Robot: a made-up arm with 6 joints.
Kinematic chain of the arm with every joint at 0, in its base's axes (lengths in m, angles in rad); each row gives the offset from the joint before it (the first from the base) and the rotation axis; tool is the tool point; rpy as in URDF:
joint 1: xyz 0 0 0.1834 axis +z
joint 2: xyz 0 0 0 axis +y
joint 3: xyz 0.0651 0 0.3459 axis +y
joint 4: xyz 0.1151 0 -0.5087 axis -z
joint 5: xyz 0 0 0 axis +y
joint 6: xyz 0.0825 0 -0.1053 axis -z
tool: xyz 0 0 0 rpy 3.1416 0 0
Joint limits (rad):
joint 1: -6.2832..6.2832
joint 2: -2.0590..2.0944
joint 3: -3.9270..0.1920
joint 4: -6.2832..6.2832
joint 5: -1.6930..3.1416
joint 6: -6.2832..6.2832
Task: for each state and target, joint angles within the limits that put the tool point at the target. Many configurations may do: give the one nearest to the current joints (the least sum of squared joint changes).
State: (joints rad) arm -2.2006 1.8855 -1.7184 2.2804 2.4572 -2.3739
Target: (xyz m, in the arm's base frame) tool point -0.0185 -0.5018 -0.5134
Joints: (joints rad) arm -1.8088 1.9445 -1.9253 2.2933 2.2549 -2.3739
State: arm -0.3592 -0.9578 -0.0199 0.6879 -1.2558 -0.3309
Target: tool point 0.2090 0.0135 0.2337
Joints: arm 0.2927 -0.7546 0.1920 0.5017 -1.6490 -0.3309
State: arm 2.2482 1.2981 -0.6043 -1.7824 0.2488 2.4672
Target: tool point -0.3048 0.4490 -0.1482
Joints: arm 2.0646 0.6319 -0.9276 -1.7691 0.2273 2.4672
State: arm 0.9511 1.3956 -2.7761 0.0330 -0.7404 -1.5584
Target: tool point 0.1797 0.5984 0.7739
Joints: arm 1.2718 1.0672 -3.2065 -0.0338 -0.9454 -1.5584
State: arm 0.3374 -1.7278 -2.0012 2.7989 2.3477 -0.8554
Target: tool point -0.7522 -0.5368 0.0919
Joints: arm 0.6564 -1.9957 -2.2996 2.8837 2.0880 -0.8554
